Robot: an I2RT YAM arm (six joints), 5 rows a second.
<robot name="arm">
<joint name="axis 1" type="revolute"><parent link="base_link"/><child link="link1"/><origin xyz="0 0 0.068"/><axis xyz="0 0 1"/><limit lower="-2.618" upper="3.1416"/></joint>
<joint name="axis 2" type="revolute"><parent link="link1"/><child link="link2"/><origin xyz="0.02 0.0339 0.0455"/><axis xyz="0 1 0"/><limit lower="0" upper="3.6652"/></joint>
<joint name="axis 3" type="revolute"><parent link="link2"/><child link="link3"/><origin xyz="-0.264 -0.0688 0"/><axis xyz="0 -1 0"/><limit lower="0" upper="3.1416"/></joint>
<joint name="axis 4" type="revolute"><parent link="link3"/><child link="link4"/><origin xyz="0.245 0.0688 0.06"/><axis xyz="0 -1 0"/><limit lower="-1.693" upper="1.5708"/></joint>
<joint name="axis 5" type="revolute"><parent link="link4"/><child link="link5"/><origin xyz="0.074 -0.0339 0.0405"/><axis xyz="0 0 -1"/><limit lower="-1.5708" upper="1.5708"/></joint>
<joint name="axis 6" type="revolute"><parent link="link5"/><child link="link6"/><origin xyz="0.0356 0 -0.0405"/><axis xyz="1 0 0"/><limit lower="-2.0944" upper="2.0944"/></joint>
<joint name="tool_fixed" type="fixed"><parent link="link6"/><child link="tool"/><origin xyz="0 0 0" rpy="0 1.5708 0"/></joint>
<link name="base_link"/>
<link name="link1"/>
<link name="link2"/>
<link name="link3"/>
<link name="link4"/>
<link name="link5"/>
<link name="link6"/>
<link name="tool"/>
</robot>
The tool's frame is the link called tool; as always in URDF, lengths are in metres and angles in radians.
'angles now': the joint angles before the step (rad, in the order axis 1, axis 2, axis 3, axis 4, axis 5, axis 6). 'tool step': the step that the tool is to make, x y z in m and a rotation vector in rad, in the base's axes. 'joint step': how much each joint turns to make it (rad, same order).
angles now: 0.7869 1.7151 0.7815 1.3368 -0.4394 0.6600
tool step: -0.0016 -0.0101 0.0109 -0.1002 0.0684 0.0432
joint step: -0.0242 -0.1033 -0.0013 -0.2208 -0.0714 0.0004
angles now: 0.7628 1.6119 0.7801 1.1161 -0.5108 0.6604
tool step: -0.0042 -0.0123 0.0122 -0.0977 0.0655 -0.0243
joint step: -0.0182 -0.1139 0.0057 -0.2494 0.0003 -0.0311
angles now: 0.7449 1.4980 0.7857 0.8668 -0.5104 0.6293
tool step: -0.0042 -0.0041 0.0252 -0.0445 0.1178 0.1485
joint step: -0.0149 -0.0713 0.0801 -0.2252 -0.1568 0.0782
